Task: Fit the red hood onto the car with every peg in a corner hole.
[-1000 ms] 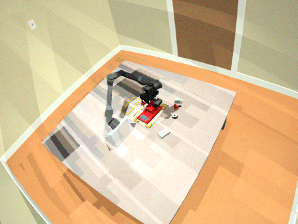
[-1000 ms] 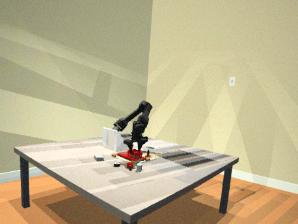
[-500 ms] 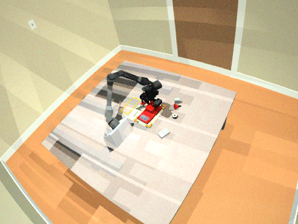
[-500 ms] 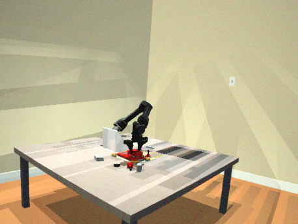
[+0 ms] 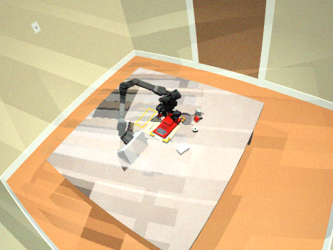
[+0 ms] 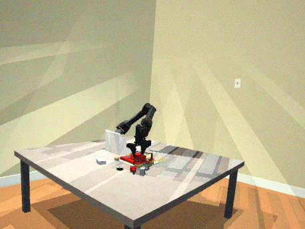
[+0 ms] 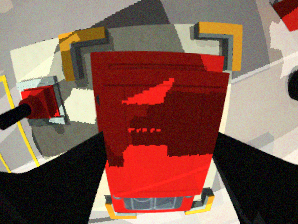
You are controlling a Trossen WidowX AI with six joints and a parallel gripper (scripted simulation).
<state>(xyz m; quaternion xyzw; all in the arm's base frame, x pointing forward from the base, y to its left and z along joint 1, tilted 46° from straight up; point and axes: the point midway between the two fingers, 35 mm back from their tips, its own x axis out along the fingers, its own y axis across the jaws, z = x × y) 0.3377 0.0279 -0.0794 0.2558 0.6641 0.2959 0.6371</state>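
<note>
Now: the red hood right at my gripper tip.
</note>
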